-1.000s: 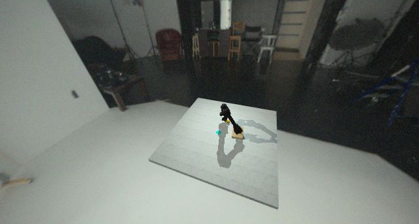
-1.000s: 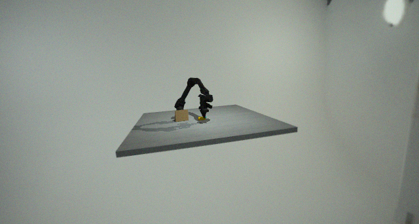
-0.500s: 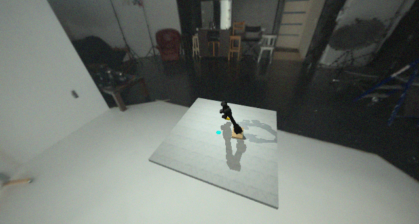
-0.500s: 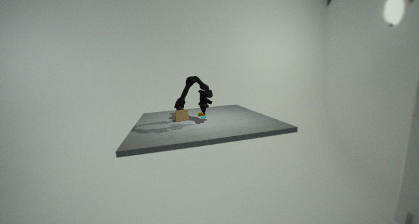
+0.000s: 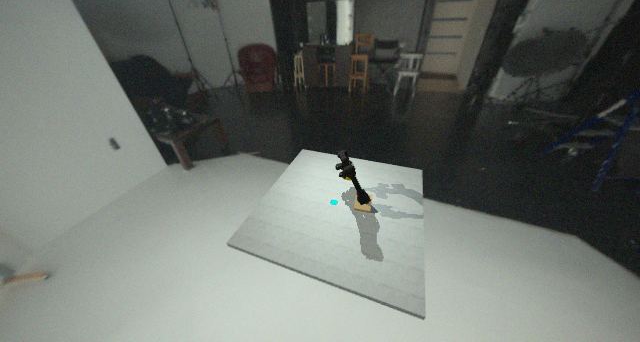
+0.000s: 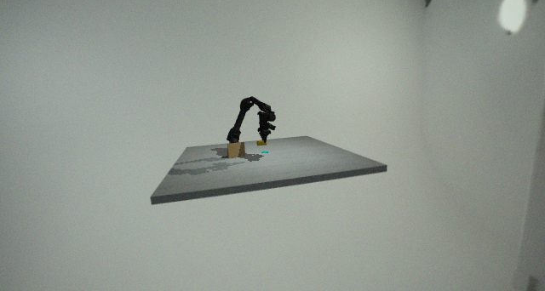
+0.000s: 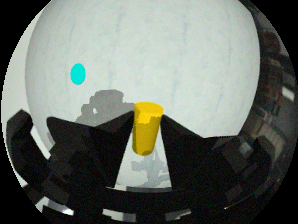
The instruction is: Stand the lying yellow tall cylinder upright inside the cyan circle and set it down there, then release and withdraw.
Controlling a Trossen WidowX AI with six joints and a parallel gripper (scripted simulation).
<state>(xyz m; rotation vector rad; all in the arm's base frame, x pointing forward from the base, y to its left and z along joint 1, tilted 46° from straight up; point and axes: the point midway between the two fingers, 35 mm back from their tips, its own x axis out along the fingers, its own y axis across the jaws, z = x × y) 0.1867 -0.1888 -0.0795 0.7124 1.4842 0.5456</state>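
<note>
Right now the cyan circle is 6 cm ahead of my gripper tip, 20 cm to the left of it and 12 cm below it. From my gripper tip the other things lie so: yellow tall cylinder (2 cm behind).
</note>
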